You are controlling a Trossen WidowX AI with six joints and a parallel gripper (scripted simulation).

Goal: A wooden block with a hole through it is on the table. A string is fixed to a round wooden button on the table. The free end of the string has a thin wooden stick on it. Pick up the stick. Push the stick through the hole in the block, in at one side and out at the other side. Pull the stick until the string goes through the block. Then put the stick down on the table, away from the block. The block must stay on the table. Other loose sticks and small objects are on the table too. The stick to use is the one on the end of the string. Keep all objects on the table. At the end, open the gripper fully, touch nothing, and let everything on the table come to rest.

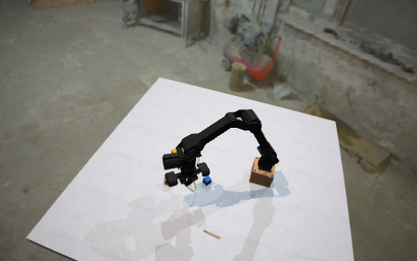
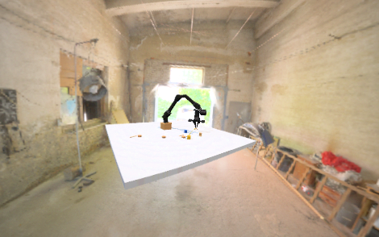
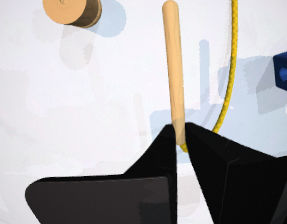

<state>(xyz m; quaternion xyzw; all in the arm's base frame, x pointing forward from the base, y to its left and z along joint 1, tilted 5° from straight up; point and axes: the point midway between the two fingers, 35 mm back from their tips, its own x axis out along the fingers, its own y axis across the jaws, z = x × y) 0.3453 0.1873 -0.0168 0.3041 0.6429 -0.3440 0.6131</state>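
Now: the blue block 80 mm to the right of my gripper tip, 80 mm behind it and 50 mm below it. Round my gripper tip: loose stick: 170 mm to the left, 160 mm behind, 60 mm below; round wooden button: 230 mm to the right, 50 mm below, 50 mm ahead; yellow cube: 210 mm to the right, 110 mm ahead, 50 mm below.
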